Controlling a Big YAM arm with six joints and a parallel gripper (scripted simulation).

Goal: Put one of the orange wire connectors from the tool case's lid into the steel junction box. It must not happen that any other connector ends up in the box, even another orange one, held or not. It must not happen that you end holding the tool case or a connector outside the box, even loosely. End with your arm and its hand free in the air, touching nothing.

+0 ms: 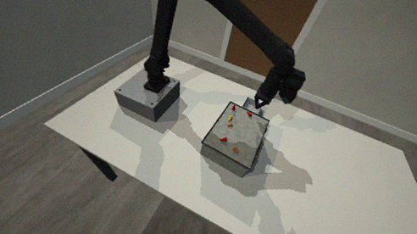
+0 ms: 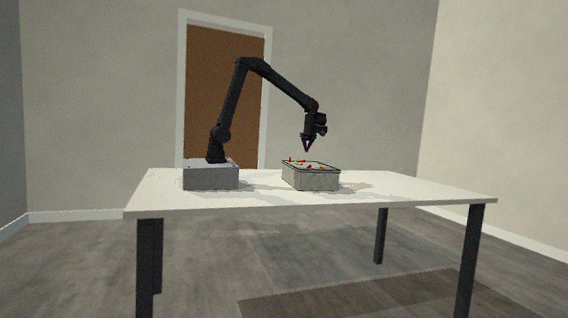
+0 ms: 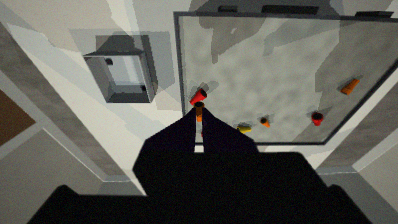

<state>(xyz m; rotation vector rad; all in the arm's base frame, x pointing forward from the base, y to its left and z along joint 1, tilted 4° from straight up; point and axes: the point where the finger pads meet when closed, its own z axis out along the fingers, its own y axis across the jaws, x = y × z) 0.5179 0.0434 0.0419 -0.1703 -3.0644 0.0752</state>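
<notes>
The yellow wire connector lies 10 cm behind my hand, 7 cm to the right of it and 7 cm below it. Also, from my hand: tool case: 12 cm to the right, 10 cm below, 4 cm behind.
</notes>
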